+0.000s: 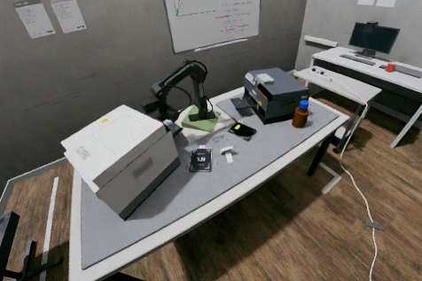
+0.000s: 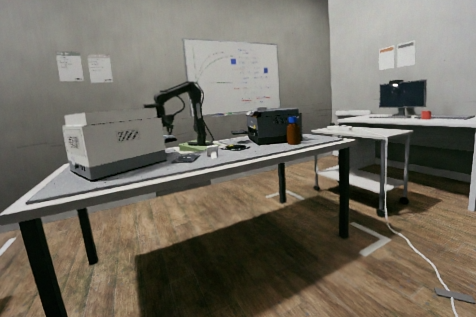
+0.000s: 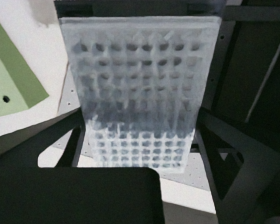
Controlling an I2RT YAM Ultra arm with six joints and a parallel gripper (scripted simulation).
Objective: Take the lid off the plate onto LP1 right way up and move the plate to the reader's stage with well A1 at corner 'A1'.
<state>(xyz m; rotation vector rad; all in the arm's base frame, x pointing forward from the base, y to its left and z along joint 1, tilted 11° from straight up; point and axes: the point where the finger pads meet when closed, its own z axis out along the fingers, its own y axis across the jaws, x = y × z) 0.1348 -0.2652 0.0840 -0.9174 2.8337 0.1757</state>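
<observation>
Now: the plate right at my hand. The rest, counted from my hand: black lid (45 cm to the left, 11 cm below, 10 cm ahead); brown capped bottle (84 cm to the left, 20 cm ahead, 1 cm below).
</observation>
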